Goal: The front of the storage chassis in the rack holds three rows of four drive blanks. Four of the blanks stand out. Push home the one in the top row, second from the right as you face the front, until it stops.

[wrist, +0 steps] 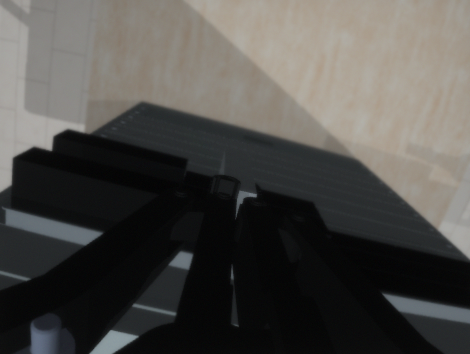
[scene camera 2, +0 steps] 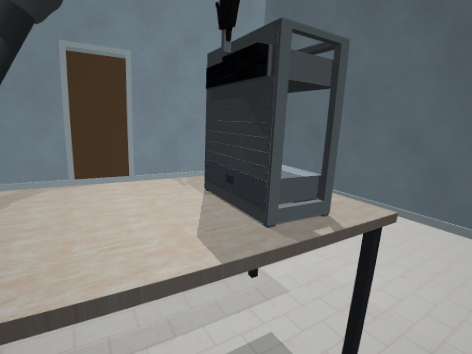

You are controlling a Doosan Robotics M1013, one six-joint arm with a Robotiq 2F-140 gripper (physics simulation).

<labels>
grey rack: wrist; scene camera 2
same spot on grey rack: [scene camera 2: 243, 159] = [wrist: 208, 140]
</labels>
